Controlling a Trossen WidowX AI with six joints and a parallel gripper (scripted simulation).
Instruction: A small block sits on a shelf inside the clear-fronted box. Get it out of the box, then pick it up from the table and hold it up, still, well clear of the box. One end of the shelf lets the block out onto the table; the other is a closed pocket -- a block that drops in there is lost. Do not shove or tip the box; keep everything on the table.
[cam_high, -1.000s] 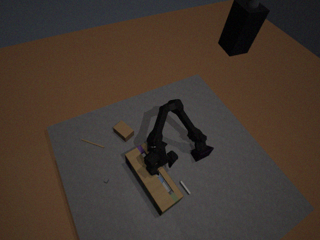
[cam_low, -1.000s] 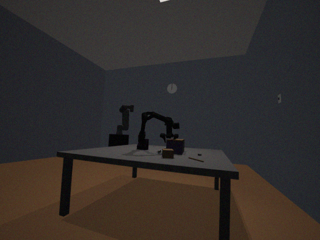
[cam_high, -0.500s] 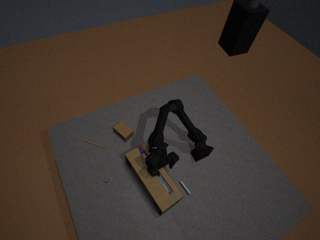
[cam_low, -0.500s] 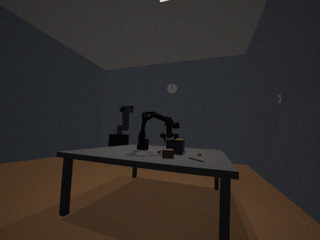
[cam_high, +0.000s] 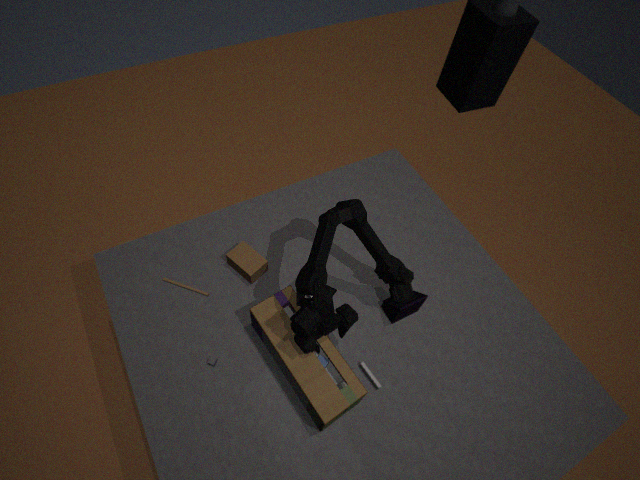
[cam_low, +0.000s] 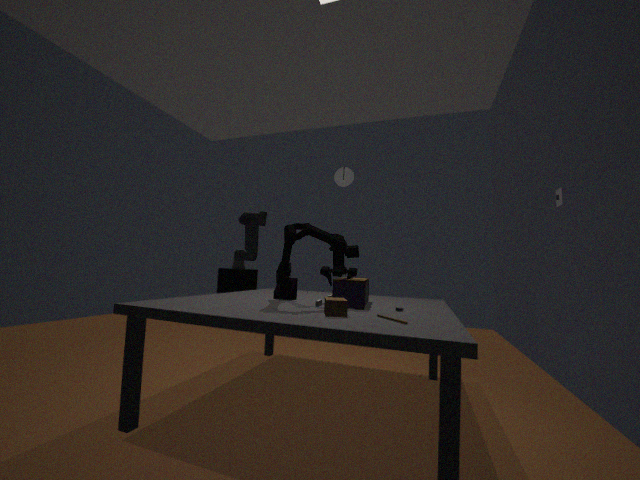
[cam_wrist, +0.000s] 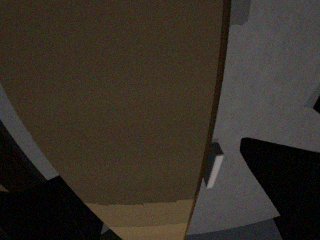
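The light-blue block lies 5 cm ahead of my gripper tip and 4 cm to the left of it. The rest, counted from my gripper tip: grey hook: 34 cm ahead, 10 cm to the right, 8 cm below; tan box: 14 cm ahead, 38 cm to the right, 6 cm below; thin wooden stick: 36 cm ahead, 37 cm to the right, 8 cm below.
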